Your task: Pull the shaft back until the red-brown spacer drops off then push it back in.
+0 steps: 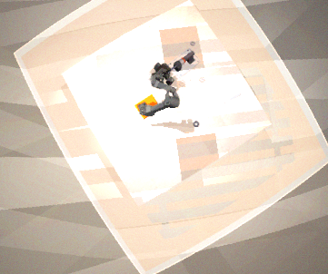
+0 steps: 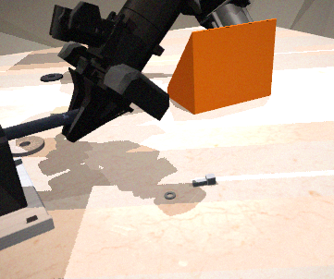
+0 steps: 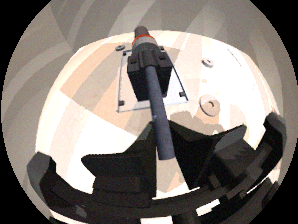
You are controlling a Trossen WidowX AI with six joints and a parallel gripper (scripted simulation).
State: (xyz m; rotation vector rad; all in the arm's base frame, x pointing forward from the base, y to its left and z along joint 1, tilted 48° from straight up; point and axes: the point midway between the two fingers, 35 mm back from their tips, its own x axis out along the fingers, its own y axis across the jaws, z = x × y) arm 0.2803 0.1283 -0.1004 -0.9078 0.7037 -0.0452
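My gripper tip is 60 mm short of the blue-grey shaft, 20 mm to the right of it and 20 mm below it. Round my gripper tip: red-brown spacer (130 mm ahead, 30 mm to the left, 20 mm above); small grey bolt (140 mm behind, 70 mm to the left, 50 mm below); pale washer (60 mm ahead, 110 mm to the right, 50 mm below).
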